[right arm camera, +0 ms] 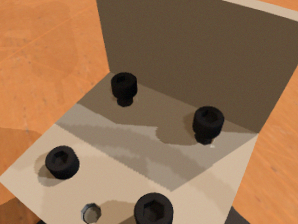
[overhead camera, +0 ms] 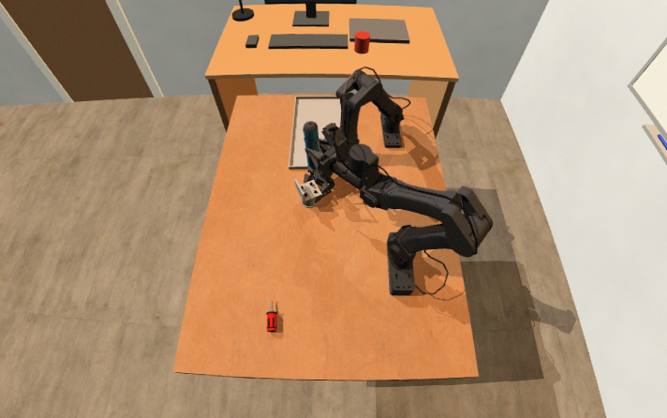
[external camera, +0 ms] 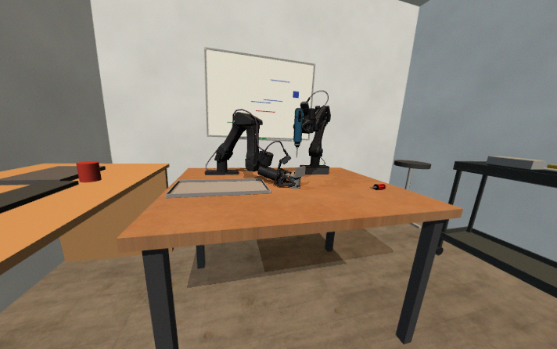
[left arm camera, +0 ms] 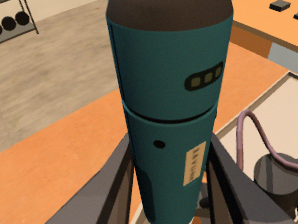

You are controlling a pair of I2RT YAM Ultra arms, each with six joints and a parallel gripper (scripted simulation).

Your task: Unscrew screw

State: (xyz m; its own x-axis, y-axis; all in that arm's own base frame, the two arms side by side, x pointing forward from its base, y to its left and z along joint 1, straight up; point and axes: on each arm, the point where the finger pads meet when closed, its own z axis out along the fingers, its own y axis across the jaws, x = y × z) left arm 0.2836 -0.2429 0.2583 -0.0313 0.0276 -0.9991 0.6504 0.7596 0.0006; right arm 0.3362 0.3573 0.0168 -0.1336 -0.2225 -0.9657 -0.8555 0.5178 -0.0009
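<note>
The l-shaped bracket is 5 cm above my right hand. Also, from my right hand: small red screwdriver: 43 cm to the left, 8 cm ahead, 1 cm below; then grey bit: 15 cm above, 3 cm behind, 1 cm to the left; then grey tray: 36 cm to the right, 2 cm below.
</note>
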